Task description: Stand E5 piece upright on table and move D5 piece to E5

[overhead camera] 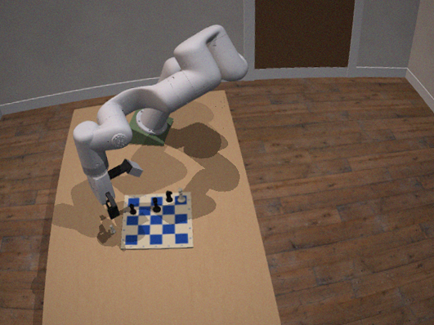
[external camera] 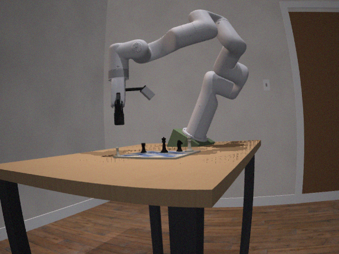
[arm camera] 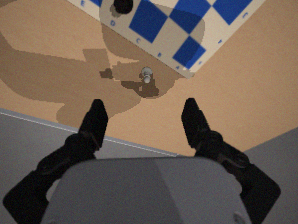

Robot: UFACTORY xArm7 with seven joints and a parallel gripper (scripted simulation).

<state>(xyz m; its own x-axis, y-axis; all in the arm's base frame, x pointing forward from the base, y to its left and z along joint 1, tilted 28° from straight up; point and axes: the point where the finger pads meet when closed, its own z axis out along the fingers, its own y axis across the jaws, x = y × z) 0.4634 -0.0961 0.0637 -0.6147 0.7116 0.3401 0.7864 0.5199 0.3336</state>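
My gripper is now 90 mm above the black pawn, 70 mm past it and 50 mm to the right of it. From my hand the other things lie so: chessboard 130 mm to the left, 110 mm below, 40 mm behind; then white pawn 100 mm below, 10 mm to the right, 10 mm ahead; then black knight 160 mm to the left, 120 mm behind, 90 mm below.
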